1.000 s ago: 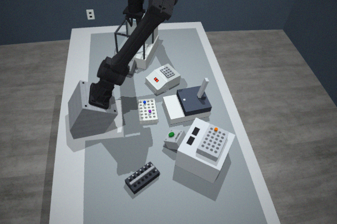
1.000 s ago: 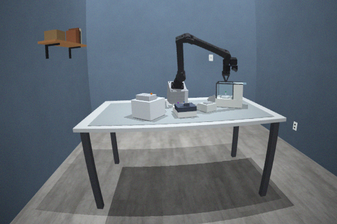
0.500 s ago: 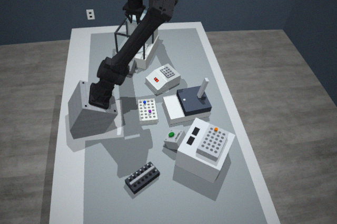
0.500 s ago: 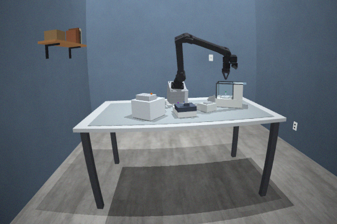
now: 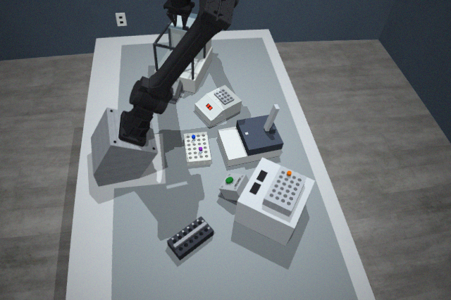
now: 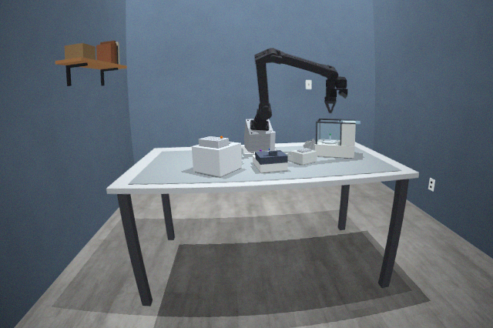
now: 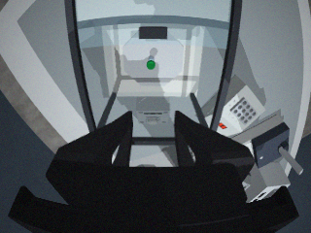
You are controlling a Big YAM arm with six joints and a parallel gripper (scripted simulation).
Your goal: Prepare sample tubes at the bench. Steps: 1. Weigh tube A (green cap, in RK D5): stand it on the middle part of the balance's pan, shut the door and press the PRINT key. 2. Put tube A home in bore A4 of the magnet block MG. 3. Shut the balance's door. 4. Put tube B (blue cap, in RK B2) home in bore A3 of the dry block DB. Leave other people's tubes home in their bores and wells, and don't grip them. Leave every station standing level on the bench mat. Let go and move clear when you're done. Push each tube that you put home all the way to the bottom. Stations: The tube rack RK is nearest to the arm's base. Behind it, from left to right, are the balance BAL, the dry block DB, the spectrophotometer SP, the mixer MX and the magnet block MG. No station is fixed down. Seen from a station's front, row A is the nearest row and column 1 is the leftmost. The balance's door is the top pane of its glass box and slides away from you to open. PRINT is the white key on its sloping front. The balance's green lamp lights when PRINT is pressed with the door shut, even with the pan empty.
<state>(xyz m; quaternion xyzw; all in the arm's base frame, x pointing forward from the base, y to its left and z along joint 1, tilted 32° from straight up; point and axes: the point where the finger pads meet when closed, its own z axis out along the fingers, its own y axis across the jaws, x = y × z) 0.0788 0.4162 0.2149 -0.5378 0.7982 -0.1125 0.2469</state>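
Right now the balance door is 30 mm ahead of my hand, 80 mm to the left of it and 60 mm below it. From my hand the other things lie so: white tube rack 50 mm ahead, 410 mm to the right, 250 mm below; dry block DB 140 mm ahead, 210 mm to the right, 240 mm below; tube B 40 mm ahead, 380 mm to the right, 240 mm below.
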